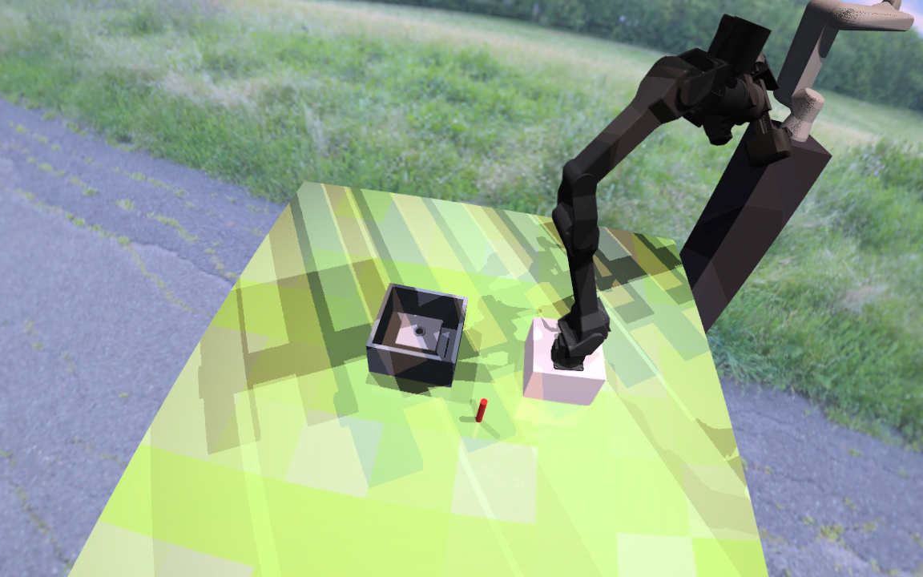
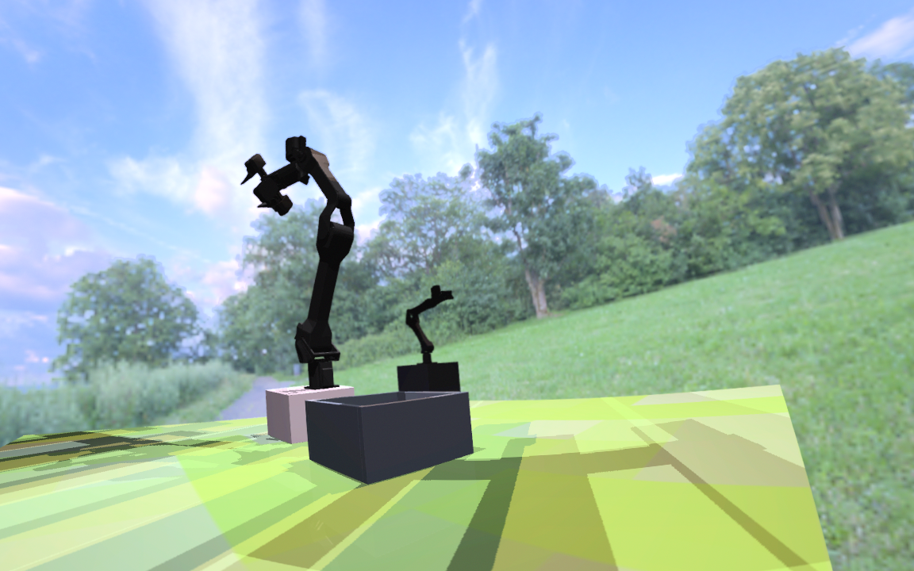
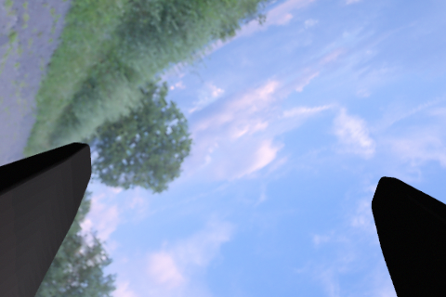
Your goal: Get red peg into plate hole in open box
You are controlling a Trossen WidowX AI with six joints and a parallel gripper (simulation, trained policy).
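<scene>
Now: gripper tip 41 cm short of the red peg, 23 cm to the right of it and 62 cm above it. The rest, counted from my gripper tip: grey box (56 cm ahead, 5 cm to the left, 63 cm below).
</scene>
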